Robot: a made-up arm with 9 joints.
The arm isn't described. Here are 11 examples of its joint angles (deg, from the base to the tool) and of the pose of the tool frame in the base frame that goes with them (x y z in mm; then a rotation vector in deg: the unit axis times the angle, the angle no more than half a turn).
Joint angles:
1: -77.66 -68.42 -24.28 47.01 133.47 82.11 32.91 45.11 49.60
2: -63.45 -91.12 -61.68 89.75 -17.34 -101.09 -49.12 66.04 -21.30
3: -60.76 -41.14 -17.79 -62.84 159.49 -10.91 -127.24 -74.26 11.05
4: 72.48 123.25 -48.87 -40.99 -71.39 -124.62 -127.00 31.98 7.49
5: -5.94 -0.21 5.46 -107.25 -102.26 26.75 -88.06 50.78 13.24
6: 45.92 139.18 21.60 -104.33 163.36 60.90 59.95 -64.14 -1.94
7: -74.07 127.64 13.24 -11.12 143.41 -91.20 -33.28 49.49 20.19
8: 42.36 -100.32 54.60 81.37 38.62 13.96 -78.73 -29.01 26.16
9: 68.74 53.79 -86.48 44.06 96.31 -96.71 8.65 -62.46 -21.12
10: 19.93 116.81 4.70 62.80 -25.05 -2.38 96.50 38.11 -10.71
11: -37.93 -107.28 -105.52 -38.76 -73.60 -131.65 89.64 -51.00 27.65
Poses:
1: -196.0 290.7 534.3 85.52 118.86 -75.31
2: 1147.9 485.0 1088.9 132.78 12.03 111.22
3: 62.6 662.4 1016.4 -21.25 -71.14 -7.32
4: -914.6 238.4 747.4 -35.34 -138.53 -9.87
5: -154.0 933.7 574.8 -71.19 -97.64 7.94
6: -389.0 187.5 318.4 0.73 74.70 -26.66
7: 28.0 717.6 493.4 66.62 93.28 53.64
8: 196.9 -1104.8 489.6 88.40 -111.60 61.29
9: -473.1 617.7 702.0 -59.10 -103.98 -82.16
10: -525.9 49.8 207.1 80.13 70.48 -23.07
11: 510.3 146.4 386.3 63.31 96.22 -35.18
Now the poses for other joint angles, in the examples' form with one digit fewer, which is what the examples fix.
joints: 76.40 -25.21 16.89 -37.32 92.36 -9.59 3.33 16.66 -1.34
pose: -431 -141 -108 30.7 141.4 -40.1
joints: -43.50 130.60 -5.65 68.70 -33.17 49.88 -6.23 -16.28 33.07
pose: -441 -14 237 107.9 41.6 -31.3
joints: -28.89 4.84 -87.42 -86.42 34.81 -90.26 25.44 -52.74 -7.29
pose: -32 -145 536 -49.7 88.3 -123.6
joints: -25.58 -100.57 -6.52 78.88 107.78 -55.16 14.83 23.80 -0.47
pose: 979 -421 1138 68.1 -29.5 12.1
